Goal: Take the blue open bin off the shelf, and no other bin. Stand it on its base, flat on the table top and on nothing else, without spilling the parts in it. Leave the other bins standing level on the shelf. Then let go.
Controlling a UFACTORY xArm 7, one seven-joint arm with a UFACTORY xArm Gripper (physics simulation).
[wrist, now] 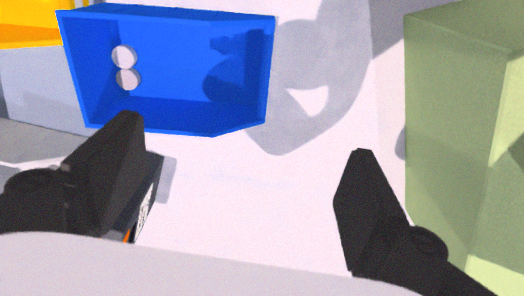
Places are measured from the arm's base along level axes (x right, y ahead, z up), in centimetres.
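Where they show: gripper, fingertip midpoint: point(244, 159).
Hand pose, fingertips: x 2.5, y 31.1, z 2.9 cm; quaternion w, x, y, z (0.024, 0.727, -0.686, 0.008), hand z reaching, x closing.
Observation:
Things, the pixels of their top centre, and the offset from my fingertips. "spot": a spot on its surface instead. Level surfaces: height alone.
- blue open bin, middle of its top: point(169, 82) dx -2.7, dy +6.9, dz -13.0 cm
- white table top, its level: dz -20.5 cm
- yellow bin, surface spot: point(27, 25) spot: dx -2.3, dy +23.6, dz -19.5 cm
- grey surface, its level: dz -19.9 cm
- dark box with a printed label, middle of its top: point(86, 253) dx -20.2, dy +13.1, dz -7.3 cm
The blue open bin point(175, 65) stands upright on the white table top point(235, 200), in the upper left of the wrist view. Its open top faces the camera. Two round pale parts point(124, 57) point(128, 79) lie inside it near its left end. My gripper point(244, 159) is wide open with nothing between its fingers. The left fingertip shows just in front of the bin's near edge, and the right fingertip is to the right of the bin. The gripper's shadow falls on the bin's right part and on the table.
A large green block-like object point(450, 125) stands at the right. Part of a yellow bin point(27, 25) shows at the upper left, above a grey surface point(42, 85). A dark box with a printed label point(146, 205) lies partly behind the left finger.

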